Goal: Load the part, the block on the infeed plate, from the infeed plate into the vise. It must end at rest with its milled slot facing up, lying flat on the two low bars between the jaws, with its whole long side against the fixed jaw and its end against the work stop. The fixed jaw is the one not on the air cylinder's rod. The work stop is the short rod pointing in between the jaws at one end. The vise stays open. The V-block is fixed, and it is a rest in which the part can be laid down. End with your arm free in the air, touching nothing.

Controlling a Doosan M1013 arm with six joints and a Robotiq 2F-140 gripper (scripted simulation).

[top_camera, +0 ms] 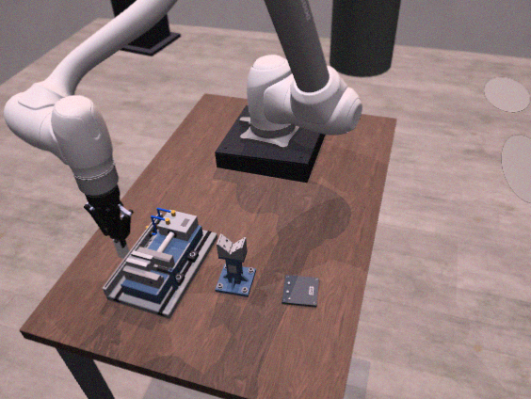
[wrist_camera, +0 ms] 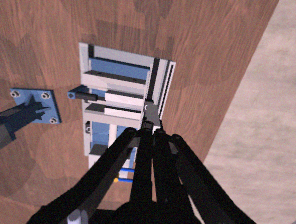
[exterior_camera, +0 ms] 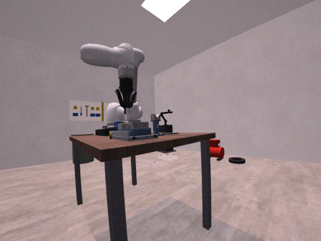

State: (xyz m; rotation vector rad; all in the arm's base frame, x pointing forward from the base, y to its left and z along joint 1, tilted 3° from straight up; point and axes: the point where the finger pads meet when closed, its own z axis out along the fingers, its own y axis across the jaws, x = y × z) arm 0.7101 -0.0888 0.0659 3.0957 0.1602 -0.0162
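My hand is 50 mm to the right of the part and 40 mm above it. From my hand the other things lie so: fixed jaw (70 mm to the left, 60 mm below, 20 mm ahead); then work stop (110 mm to the left, 50 mm below, 10 mm behind); then moving jaw (60 mm to the left, 60 mm below, 40 mm behind).
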